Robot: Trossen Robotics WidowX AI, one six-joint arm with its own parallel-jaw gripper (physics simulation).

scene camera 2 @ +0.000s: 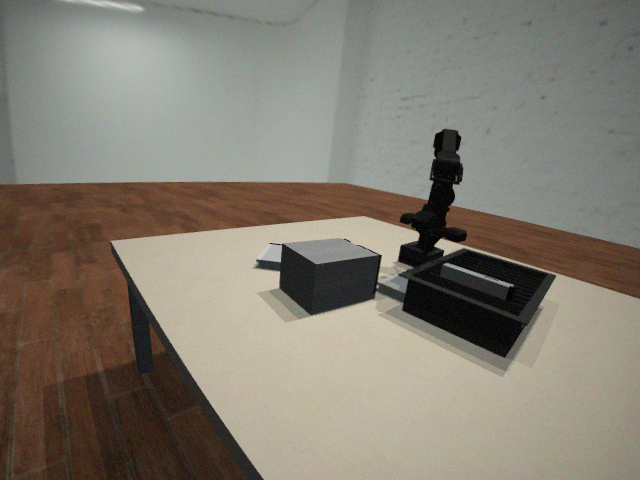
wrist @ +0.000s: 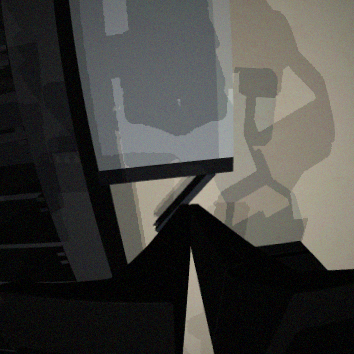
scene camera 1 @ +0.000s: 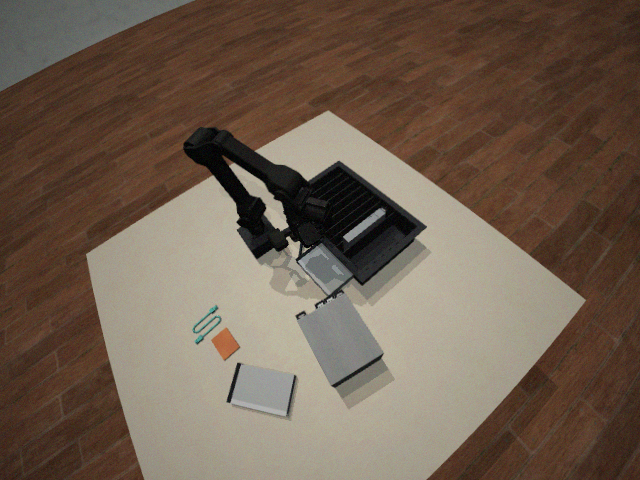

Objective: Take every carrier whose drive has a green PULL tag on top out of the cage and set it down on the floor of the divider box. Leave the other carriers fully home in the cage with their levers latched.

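Places are measured from the arm's base along level axes (x ahead, y left, z up), in centimetres.
Pixels of known places: gripper, fingertip midpoint: [scene camera 2: 424, 254] [wrist: 188, 211]; arm's base, link origin: [scene camera 1: 256, 228].
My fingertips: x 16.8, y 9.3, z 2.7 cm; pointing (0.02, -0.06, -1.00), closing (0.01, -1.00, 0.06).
For each thing: its top centre in the pictures, then the offset to it from my fingertips. "spot": a spot on its surface instead.
- grey cage, top centre: [scene camera 2: 332, 248] [scene camera 1: 337, 333] dx +29.7, dy -8.1, dz +3.1 cm
- black divider box, top centre: [scene camera 2: 486, 274] [scene camera 1: 349, 212] dx -0.1, dy +18.3, dz +0.4 cm
- light grey carrier-like block, top centre: [scene camera 1: 260, 388] [scene camera 2: 280, 252] dx +27.6, dy -33.1, dz -6.1 cm
- orange square, surface spot: [scene camera 1: 225, 343] spot: dx +10.0, dy -36.8, dz -8.3 cm
- teal cable, top centre: [scene camera 1: 205, 323] dx +0.8, dy -39.6, dz -7.9 cm
The grey cage [scene camera 1: 338, 341] [scene camera 2: 330, 273] stands on the table, with several dark carrier fronts [scene camera 1: 330, 298] at its end facing the arm. The black divider box [scene camera 1: 419, 225] [scene camera 2: 454, 320] [wrist: 97, 260] holds one carrier [scene camera 1: 364, 226] [scene camera 2: 478, 281] on edge. Another carrier [scene camera 1: 326, 268] [scene camera 2: 392, 285] [wrist: 170, 60] lies flat on the table against the box's side. Its thin dark lever [wrist: 182, 200] sticks out from its front bar. My gripper [scene camera 1: 300, 250] [wrist: 188, 211] is shut and empty, with its tips beside that lever in the wrist view. No green tag can be made out.
A light grey carrier-like block [scene camera 1: 263, 388] [scene camera 2: 270, 255] with dark ends lies on the table beyond the cage. An orange square [scene camera 1: 225, 343] and a teal cable [scene camera 1: 206, 326] lie near it. The cage stands close to the box and the flat carrier.
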